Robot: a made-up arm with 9 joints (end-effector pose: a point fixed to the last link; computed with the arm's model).
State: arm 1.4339 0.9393 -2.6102 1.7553 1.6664 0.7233 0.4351 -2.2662 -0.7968
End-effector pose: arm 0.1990 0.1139 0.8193 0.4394 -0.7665 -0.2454 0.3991
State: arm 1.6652 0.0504 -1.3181 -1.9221 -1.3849 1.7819 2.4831 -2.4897 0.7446
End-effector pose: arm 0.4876 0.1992 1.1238 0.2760 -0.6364 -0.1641 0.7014
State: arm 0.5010 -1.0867 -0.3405 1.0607 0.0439 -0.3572 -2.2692 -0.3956 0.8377
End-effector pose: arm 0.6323 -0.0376 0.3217 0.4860 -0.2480 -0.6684 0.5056
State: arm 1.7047 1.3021 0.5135 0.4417 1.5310 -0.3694 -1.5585 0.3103 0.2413
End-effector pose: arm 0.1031 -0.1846 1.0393 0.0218 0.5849 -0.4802 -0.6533
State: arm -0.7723 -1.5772 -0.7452 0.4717 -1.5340 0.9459 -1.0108 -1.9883 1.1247
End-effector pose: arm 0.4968 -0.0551 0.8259 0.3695 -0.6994 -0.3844 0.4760
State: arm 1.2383 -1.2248 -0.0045 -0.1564 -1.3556 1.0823 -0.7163 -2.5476 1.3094
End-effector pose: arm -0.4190 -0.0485 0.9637 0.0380 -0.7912 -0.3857 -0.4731
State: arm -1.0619 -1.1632 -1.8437 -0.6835 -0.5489 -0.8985 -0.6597 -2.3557 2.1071
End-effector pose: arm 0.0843 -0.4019 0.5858 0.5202 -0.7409 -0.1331 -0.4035
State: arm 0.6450 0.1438 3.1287 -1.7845 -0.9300 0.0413 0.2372 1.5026 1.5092
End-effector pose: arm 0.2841 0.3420 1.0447 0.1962 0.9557 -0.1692 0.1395
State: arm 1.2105 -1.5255 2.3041 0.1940 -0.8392 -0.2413 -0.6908 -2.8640 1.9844
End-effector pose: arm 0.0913 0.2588 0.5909 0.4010 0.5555 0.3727 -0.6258
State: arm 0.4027 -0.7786 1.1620 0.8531 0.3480 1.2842 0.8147 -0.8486 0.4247
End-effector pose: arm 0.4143 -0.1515 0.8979 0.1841 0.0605 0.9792 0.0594
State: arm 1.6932 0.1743 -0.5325 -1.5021 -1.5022 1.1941 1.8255 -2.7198 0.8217
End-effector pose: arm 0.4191 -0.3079 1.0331 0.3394 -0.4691 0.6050 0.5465
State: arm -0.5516 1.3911 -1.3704 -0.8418 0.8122 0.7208 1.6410 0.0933 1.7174
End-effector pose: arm 0.7021 0.2012 0.5899 0.0622 -0.6039 0.3907 0.6920
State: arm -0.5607 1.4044 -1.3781 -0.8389 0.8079 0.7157 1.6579 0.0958 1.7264
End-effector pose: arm 0.7027 0.2106 0.5815 0.0493 -0.6037 0.3949 0.6908
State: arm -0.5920 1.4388 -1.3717 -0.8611 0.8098 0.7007 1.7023 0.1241 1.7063
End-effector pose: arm 0.6935 0.2287 0.5533 0.0311 -0.5904 0.4049 0.6975
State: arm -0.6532 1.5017 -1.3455 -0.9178 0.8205 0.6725 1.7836 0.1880 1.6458
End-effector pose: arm 0.6673 0.2558 0.4986 0.0070 -0.5581 0.4229 0.7139
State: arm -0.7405 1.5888 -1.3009 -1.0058 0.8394 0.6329 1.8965 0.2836 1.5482
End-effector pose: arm 0.6183 0.2850 0.4236 0.0191 0.5064 -0.4480 -0.7365
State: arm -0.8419 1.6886 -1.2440 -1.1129 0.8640 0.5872 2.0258 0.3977 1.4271
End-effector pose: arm 0.5466 0.3089 0.3442 0.0415 0.4414 -0.4765 -0.7592
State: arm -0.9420 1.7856 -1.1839 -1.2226 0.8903 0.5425 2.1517 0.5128 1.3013
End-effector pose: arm 0.4624 0.3241 0.2774 0.0559 0.3726 -0.5030 -0.7778
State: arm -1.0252 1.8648 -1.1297 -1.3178 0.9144 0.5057 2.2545 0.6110 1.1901
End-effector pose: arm 0.3831 0.3325 0.2330 0.0613 0.3119 -0.5225 -0.7912
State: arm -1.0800 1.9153 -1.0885 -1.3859 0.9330 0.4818 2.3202 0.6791 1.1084
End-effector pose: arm 0.3256 0.3370 0.2104 0.0596 0.2687 -0.5330 -0.8001
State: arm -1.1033 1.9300 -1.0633 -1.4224 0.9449 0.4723 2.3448 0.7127 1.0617
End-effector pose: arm 0.2988 0.3383 0.2039 0.0521 0.2454 -0.5352 -0.8066
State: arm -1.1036 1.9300 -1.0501 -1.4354 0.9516 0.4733 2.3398 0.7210 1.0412
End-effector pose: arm 0.2928 0.3401 0.2066 0.0450 0.2413 -0.5318 -0.8105
